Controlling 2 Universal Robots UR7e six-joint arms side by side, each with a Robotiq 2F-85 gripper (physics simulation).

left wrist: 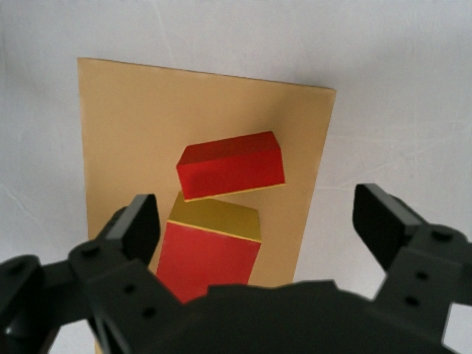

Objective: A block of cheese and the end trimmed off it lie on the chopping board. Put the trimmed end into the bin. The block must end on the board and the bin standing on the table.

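Frame: origin at the left arm's base, x ahead, y left, z up, level; centimetres.
Seen in the pictures: left gripper, fingertip midpoint: (255, 207).
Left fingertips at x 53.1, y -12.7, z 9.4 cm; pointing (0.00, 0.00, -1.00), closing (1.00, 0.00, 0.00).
Note:
Offsets run from my left fingertips to a thing's top centre. "pt": to the spot under its first point. Level surfaces: height alone.
The trimmed end @(pt dx -1.1, dy +0.4, dz -3.7 cm) (231, 172), a red-rinded slice with a thin yellow edge, lies on the tan chopping board @(dx -4.2, dy -7.0, dz -7.8 cm) (127, 110) near the middle of the left wrist view. The block of cheese @(dx -3.8, dy -8.4, dz -3.7 cm) (210, 257), with a red top and a yellow cut face, lies just below it in the view, very close to it; I cannot tell whether they touch. The block's lower part is hidden behind the gripper body. My left gripper (255, 207) is open, its fingers wide apart on either side of the block in the view, with nothing held. My right gripper and the bin do not show.
The pale grey table @(dz -9.4 cm) (400, 100) surrounds the board. The board's top edge and upper right corner show, and its right edge runs down between the open fingers. Its lower part is mostly hidden by the gripper.

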